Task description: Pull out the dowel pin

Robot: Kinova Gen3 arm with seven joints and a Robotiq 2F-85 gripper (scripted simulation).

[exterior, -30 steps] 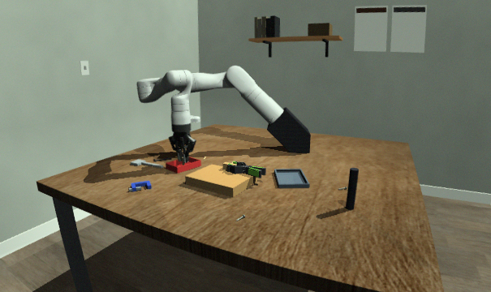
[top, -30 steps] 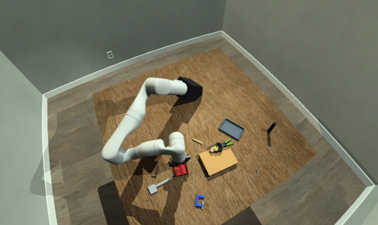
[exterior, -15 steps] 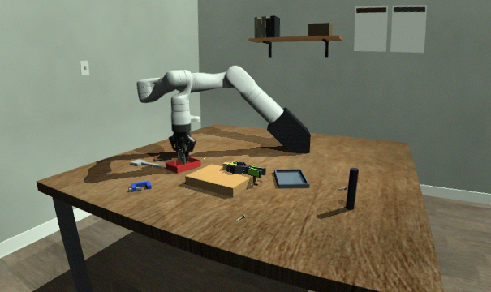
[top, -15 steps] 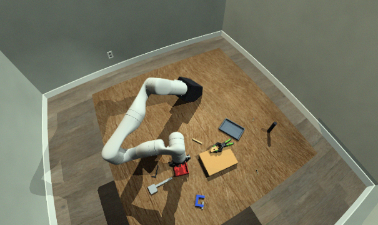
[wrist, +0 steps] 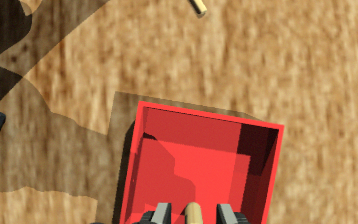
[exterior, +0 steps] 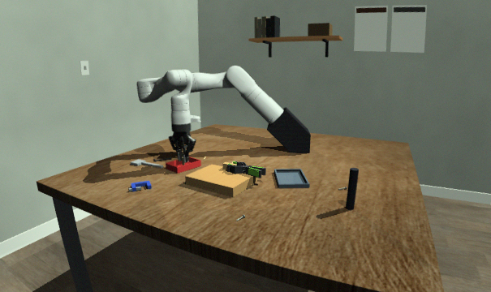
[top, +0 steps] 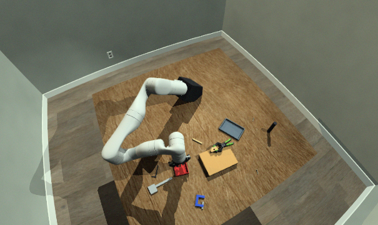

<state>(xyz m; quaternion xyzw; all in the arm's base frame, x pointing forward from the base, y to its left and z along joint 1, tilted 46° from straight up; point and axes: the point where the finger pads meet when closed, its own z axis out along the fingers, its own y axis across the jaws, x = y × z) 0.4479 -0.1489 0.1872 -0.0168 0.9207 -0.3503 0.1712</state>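
My gripper is now 20 mm above the dowel pin. The rest, counted from my hand: red tray (40 mm below); thin pale stick (100 mm behind, 180 mm to the left, 40 mm below); hammer (50 mm ahead, 170 mm to the right, 40 mm below).
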